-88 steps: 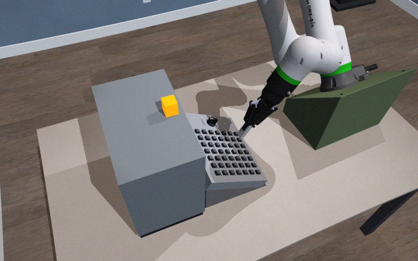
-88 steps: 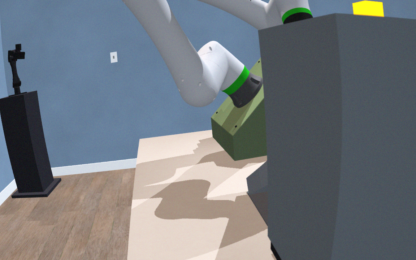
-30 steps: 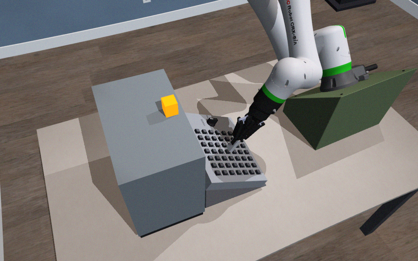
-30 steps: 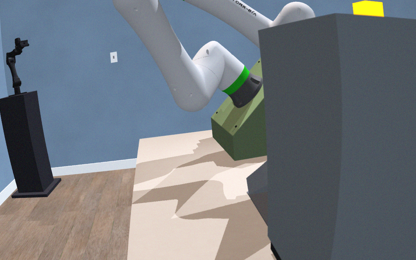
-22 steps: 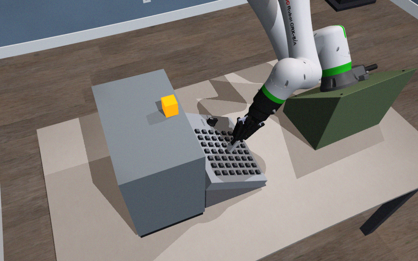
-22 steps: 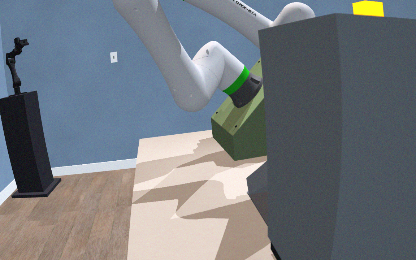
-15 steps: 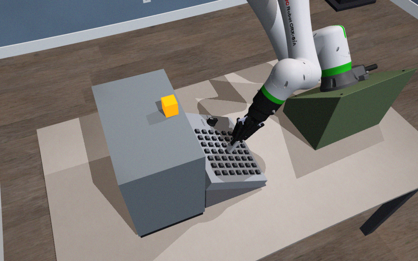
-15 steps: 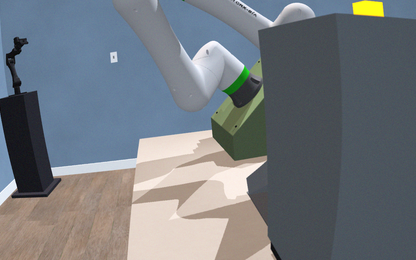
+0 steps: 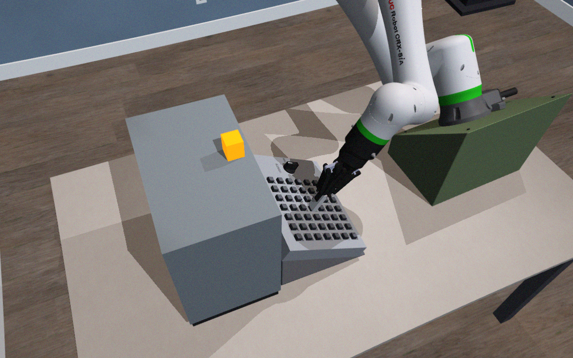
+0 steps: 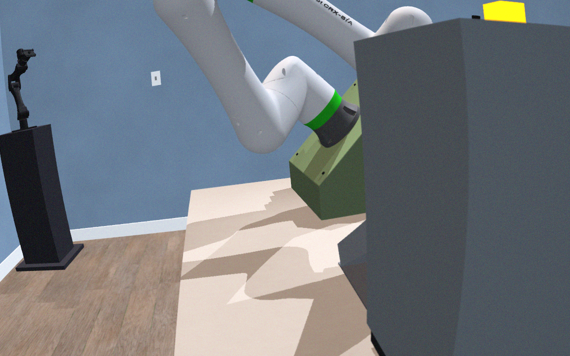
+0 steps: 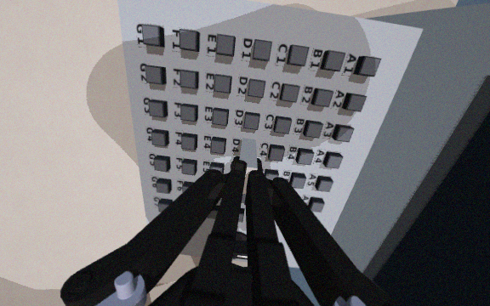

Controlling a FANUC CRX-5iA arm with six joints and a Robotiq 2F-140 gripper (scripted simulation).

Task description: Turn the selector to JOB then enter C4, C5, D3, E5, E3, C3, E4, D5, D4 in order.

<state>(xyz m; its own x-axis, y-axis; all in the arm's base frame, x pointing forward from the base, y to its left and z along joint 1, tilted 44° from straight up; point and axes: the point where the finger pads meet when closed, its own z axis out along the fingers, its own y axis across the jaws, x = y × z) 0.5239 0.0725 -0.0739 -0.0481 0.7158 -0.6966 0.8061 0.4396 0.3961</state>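
My gripper is now 5 cm short of the C5 key, 3 cm to the left of it and 1 cm above it. Also, from my hand: selector knob (16 cm to the right, 3 cm ahead, 2 cm below).
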